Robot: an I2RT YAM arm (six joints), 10 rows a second.
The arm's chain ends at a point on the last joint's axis. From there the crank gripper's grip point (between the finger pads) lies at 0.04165 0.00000 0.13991 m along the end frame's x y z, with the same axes.
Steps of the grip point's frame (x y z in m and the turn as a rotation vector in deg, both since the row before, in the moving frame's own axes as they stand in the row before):
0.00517, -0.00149, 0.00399, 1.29, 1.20, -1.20
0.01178, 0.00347, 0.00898, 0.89, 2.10, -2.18
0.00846, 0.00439, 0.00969, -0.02, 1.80, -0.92
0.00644, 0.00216, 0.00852, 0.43, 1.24, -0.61
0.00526, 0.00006, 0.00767, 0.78, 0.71, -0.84
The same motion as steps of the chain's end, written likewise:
0.00229, 0.00255, 0.00494, 1.29, 1.20, -1.20
0.00675, 0.00731, 0.01063, 0.89, 2.10, -2.18
0.00409, 0.00505, 0.01107, -0.02, 1.80, -0.92
0.00343, 0.00367, 0.00946, 0.43, 1.24, -0.61
0.00355, 0.00258, 0.00821, 0.78, 0.71, -0.84

